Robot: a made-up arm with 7 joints.
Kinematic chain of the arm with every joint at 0, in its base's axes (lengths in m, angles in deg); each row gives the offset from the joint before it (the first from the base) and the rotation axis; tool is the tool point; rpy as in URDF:
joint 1: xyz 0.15 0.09 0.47 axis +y
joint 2: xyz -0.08 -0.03 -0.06 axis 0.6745 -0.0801 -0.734
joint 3: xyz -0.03 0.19 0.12 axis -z
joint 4: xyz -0.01 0 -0.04 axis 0.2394 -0.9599 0.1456
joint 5: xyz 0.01 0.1 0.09 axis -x
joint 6: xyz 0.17 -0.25 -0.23 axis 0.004 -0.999 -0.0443
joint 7: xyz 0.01 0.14 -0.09 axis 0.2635 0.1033 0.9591
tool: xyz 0.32 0.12 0.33 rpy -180 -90 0
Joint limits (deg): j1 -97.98..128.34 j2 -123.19..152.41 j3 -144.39..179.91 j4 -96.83..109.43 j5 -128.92..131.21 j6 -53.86..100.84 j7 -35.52..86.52
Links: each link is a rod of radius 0.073 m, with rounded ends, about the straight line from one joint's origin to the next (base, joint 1, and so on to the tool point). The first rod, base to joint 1, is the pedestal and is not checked.
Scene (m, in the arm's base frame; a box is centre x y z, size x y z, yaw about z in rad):
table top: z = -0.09
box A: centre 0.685 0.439 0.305 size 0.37 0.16 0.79 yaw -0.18
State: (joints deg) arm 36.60 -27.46 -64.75 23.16 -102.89 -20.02 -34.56
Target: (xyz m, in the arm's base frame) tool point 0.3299 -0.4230 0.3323
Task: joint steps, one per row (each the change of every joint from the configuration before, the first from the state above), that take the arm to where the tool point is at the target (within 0.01 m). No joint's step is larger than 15 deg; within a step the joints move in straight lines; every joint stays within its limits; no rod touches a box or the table.
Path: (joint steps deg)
1: -1.08 14.51 -2.04 5.74 -3.72 -3.76 2.75
2: -1.08 14.51 -2.04 5.74 -3.72 -3.76 2.76
3: -1.07 14.51 -2.04 5.74 -3.72 -3.76 2.75
4: -1.08 14.51 -2.04 5.73 -3.71 -3.75 2.75
5: -1.08 14.51 -2.04 5.74 -3.72 -3.76 2.76
6: -1.08 14.51 -2.04 5.74 -3.72 -3.76 2.75
7: -1.08 14.51 -2.04 5.74 -3.72 -3.76 2.76
8: 3.81 0.38 13.68 -6.20 5.74 5.65 -2.38
9: 3.82 0.39 13.68 -6.20 5.75 5.66 -2.37
10: 3.81 0.39 13.67 -6.21 5.74 5.65 -2.38
11: 3.81 0.38 13.68 -6.20 5.74 5.65 -2.37
12: 3.81 0.39 13.68 -6.20 5.75 5.66 -2.38
13: 3.81 0.39 13.67 -6.20 5.74 5.65 -2.37
14: 3.81 0.38 13.68 -6.20 5.74 5.65 -2.38

